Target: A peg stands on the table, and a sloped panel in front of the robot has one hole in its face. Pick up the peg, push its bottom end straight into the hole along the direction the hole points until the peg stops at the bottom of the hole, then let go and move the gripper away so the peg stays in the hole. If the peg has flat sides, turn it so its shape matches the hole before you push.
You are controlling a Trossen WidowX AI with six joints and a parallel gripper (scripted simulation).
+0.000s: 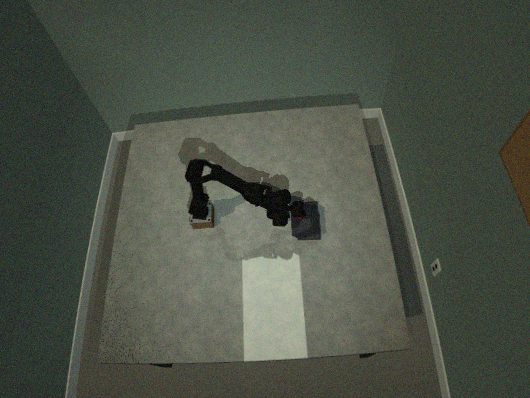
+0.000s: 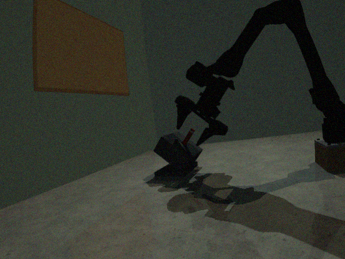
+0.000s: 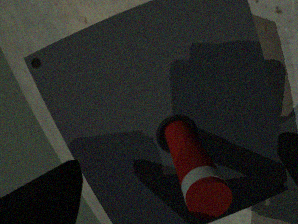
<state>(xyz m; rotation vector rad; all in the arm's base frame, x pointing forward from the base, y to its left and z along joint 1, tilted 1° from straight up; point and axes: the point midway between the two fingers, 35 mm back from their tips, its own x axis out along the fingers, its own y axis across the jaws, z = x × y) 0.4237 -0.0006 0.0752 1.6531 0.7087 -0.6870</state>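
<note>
Now: the red peg 10 mm behind my gripper tip. The rest, counted from my gripper tip: dark sloped panel: 30 mm ahead, 40 mm below.
</note>
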